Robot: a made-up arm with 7 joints.
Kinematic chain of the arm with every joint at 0, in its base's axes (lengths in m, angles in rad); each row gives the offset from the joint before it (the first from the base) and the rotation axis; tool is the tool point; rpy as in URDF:
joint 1: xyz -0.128 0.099 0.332 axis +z
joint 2: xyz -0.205 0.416 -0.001 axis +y
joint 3: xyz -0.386 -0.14 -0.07 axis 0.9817 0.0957 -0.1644
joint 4: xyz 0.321 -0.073 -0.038 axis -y
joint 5: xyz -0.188 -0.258 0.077 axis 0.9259 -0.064 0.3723
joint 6: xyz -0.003 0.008 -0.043 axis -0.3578 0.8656 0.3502
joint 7: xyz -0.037 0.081 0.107 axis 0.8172 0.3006 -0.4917
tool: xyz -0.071 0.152 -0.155 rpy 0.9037 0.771 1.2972
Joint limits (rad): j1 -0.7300..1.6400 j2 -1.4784..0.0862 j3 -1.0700..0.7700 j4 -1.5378..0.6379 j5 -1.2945..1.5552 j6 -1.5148..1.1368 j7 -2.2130..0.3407
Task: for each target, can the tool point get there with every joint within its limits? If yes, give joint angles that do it. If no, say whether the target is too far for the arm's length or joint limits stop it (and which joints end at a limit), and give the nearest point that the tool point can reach.
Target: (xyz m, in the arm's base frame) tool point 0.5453 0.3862 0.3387
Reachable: no: joint limits stop it (at a limit: joint 2, joint 3, joint 4, joint 5, joint 7) | nearest point 0.2533 0.2616 0.1456 | short by 0.372 m
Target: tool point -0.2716 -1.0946 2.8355
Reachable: no: too far | nearest point -0.3822 -0.4074 0.8365 | short by 2.117 m
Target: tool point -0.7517 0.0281 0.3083
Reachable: yes | joints 0.4132 -0.6182 -0.6109 -0.8053 -0.1032 0.4339 -0.5641
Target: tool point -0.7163 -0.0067 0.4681
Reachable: yes | joints 0.4307 -0.3521 -0.7336 -0.7160 0.6404 0.7413 -1.0355
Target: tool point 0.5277 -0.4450 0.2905
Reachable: no: joint limits stop it (at a limit: joint 1, joint 3, joint 5, joint 6, joint 7) | nearest point 0.2127 -0.3642 0.3013 | short by 0.325 m
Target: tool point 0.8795 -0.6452 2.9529
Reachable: no: too far | nearest point -0.1369 -0.2931 0.8025 | short by 2.404 m
